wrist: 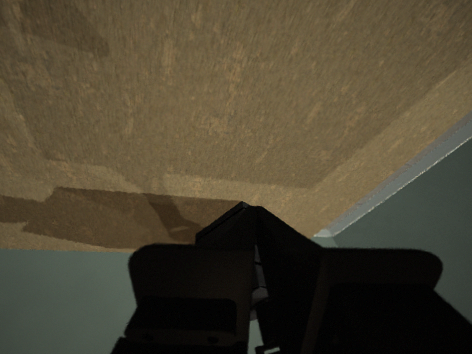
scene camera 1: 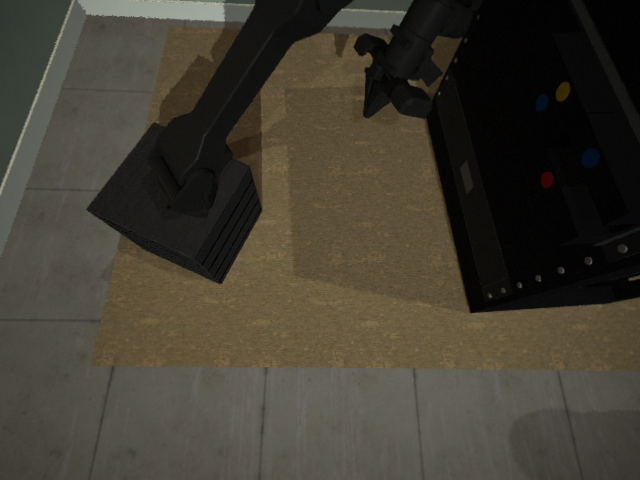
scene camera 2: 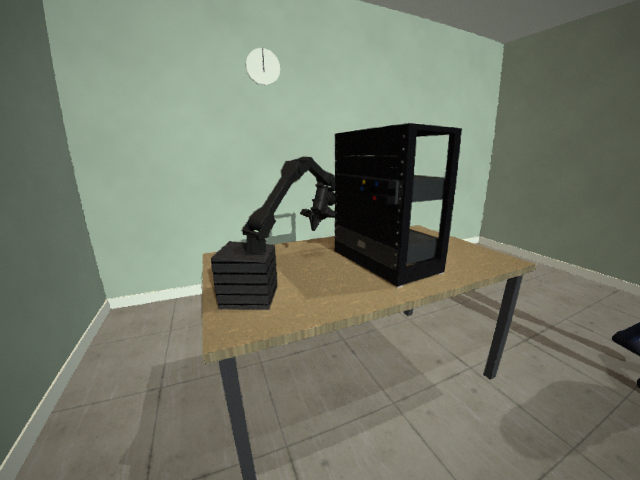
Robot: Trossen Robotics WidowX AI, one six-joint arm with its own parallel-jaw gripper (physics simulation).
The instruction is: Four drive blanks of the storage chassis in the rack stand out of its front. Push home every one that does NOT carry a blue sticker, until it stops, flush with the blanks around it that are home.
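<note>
The black rack stands at the right in both scene views. On its dark front show a yellow sticker, a red sticker, one blue sticker and another blue sticker. The blanks that carry them are too dark to tell how far each stands out. My gripper is shut and empty. It points down above the table, in front of the rack's face and apart from the stickers.
The arm's base stands on a stack of black slabs at the left of the wooden table. A lower panel with a pale label is in the rack's front. A wall is behind the table.
</note>
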